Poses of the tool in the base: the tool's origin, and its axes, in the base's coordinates. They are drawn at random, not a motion.
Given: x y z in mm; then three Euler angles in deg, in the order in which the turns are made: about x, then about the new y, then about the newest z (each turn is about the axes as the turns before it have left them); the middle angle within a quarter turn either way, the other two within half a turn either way.
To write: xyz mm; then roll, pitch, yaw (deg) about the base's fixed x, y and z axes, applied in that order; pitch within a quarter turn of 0, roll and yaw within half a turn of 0. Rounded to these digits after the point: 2 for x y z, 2 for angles.
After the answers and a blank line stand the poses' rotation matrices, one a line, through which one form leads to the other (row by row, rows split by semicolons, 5 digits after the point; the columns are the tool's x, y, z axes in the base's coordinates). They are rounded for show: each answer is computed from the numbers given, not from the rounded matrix.
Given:
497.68, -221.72, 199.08, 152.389, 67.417, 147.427
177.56, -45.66, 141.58, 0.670, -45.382, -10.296
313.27, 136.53, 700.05, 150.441, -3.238, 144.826
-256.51, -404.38, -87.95, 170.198, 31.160, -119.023
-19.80, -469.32, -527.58, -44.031, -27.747, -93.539
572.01, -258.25, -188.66, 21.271, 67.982, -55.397
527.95, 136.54, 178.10, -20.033, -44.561, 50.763
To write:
497.68, -221.72, 199.08, -112.27, 26.10, -111.12
177.56, -45.66, 141.58, 11.17, -44.28, -15.13
313.27, 136.53, 700.05, -156.65, -18.93, -149.63
-256.51, -404.38, -87.95, 156.69, 23.34, 116.88
-19.80, -469.32, -527.58, 30.65, -42.30, -94.24
572.01, -258.25, -188.66, -55.33, 52.11, -69.72
527.95, 136.54, 178.10, -47.37, -8.72, 62.87

-0.32362 -0.20675 0.92332; -0.83768 0.51635 -0.17798; -0.43996 -0.83105 -0.34029
0.69107 0.12554 -0.71181; -0.18691 0.98234 -0.00821; 0.69821 0.13872 0.70233
-0.81610 -0.57514 -0.05648; -0.47831 0.72707 -0.49253; 0.32434 -0.37494 -0.86846
-0.41516 0.74827 0.51743; 0.81892 0.55511 -0.14568; -0.39624 0.36325 -0.84323
-0.05463 0.88332 -0.46557; -0.73757 0.27859 0.61513; 0.67306 0.37699 0.63629
0.21290 0.30858 0.92707; -0.57604 0.80603 -0.13601; -0.78921 -0.50507 0.34936
0.45068 -0.55186 -0.70167; 0.87971 0.40809 0.24408; 0.15165 -0.72727 0.66939

